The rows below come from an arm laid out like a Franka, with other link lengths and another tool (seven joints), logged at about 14 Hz.
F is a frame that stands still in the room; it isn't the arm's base.
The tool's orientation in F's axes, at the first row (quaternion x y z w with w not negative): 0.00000 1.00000 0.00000 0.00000
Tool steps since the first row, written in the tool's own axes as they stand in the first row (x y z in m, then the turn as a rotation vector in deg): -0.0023 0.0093 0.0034 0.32 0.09 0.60; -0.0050 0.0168 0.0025 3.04 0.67 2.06; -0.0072 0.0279 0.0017 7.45 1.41 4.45; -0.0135 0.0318 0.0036 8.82 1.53 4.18; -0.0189 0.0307 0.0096 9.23 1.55 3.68; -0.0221 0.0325 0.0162 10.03 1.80 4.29; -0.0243 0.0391 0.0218 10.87 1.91 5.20
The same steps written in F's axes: 0.0023 0.0093 -0.0034 -0.32 0.09 -0.60; 0.0050 0.0168 -0.0025 -3.04 0.67 -2.06; 0.0072 0.0279 -0.0017 -7.45 1.41 -4.45; 0.0135 0.0318 -0.0036 -8.82 1.53 -4.18; 0.0189 0.0307 -0.0096 -9.23 1.55 -3.68; 0.0221 0.0325 -0.0162 -10.03 1.80 -4.29; 0.0243 0.0391 -0.0218 -10.87 1.91 -5.20
